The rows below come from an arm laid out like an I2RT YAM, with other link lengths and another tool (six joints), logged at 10 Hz.
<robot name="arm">
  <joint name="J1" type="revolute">
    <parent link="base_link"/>
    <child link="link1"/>
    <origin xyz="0 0 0.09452" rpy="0 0 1.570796"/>
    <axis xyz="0 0 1"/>
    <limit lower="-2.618" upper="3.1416"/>
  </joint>
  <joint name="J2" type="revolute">
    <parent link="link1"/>
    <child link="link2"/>
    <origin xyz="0.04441 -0.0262 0.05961" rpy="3.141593 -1.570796 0"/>
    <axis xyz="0 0 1"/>
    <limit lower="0" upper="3.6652"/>
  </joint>
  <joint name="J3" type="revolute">
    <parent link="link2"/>
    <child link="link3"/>
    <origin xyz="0 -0.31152 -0.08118" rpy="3.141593 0 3.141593"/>
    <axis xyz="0 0 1"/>
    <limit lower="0" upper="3.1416"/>
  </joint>
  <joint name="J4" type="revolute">
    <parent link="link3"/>
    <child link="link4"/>
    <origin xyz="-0.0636 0.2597 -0.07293" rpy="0 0 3.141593"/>
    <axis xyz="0 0 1"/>
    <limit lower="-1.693" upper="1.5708"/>
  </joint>
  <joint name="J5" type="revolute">
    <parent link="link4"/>
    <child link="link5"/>
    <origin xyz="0.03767 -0.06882 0.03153" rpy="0 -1.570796 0"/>
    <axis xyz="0 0 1"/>
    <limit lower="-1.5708" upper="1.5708"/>
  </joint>
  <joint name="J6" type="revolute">
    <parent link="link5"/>
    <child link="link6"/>
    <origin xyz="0 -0.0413 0.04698" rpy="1.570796 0 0"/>
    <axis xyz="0 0 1"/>
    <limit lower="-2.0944" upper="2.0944"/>
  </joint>
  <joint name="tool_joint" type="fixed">
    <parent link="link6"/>
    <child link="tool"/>
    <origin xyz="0.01 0.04 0.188" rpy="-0.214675 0 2.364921"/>
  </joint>
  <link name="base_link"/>
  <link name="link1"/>
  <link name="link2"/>
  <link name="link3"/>
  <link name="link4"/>
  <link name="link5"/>
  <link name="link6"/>
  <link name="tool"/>
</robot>
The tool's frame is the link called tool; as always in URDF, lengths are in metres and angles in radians.
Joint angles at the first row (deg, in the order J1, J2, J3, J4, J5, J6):
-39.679, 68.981, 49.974, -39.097, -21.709, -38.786
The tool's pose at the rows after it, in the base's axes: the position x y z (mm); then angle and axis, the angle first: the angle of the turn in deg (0 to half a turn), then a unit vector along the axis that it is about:
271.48, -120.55, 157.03, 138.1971, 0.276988, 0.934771, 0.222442
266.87, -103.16, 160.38, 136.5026, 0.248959, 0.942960, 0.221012
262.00, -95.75, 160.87, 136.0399, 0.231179, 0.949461, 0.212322
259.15, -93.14, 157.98, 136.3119, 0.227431, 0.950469, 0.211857
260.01, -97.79, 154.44, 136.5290, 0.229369, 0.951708, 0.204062
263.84, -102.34, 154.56, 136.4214, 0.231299, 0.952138, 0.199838
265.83, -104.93, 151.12, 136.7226, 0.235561, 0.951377, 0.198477
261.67, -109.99, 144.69, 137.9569, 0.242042, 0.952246, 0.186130
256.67, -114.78, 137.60, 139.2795, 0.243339, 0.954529, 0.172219
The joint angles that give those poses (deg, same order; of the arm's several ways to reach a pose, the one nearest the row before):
-36.549, 63.497, 46.623, -38.938, -23.148, -38.127
-33.767, 58.639, 43.950, -38.519, -22.565, -38.069
-31.910, 56.000, 42.655, -38.768, -21.243, -38.496
-31.645, 55.382, 41.953, -38.905, -21.137, -38.786
-31.639, 56.092, 41.633, -37.999, -20.257, -38.940
-31.641, 57.134, 42.005, -37.154, -19.778, -38.850
-31.642, 58.114, 41.857, -36.312, -19.457, -38.562
-31.637, 58.875, 41.594, -36.393, -17.836, -38.737
-31.595, 59.493, 41.089, -36.414, -16.183, -39.466

